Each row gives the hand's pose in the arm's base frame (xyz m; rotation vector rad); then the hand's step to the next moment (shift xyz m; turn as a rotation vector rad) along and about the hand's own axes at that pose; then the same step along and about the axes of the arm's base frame.
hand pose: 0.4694 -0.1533 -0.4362 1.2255 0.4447 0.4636
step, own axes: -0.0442 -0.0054 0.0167 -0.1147 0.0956 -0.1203
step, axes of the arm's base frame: -0.0266 -0.0393 0.0027 -0.1709 0.0556 0.0667
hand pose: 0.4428 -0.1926 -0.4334 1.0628 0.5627 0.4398
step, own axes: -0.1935 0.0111 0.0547 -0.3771 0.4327 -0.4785
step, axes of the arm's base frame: -0.1171 -0.1470 0.0724 -0.6220 0.2902 0.2955
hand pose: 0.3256 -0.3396 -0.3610 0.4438 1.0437 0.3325
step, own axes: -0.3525 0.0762 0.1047 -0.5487 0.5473 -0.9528
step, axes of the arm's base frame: -0.0763 -0.1188 0.3480 -1.1270 0.4008 0.2788
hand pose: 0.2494 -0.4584 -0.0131 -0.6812 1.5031 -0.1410
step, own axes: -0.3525 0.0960 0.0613 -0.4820 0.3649 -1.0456
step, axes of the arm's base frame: -0.0076 0.2703 0.2532 -1.1494 0.1904 0.3184
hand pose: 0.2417 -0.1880 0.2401 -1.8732 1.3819 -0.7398
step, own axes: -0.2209 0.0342 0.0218 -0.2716 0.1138 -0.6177
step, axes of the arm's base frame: -0.0629 0.2096 -0.0505 -0.6173 0.1202 0.2697
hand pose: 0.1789 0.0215 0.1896 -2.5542 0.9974 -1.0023
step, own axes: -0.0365 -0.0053 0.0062 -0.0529 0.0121 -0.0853
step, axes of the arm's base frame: -0.0127 0.0280 -0.0213 -0.0916 0.0295 0.0308
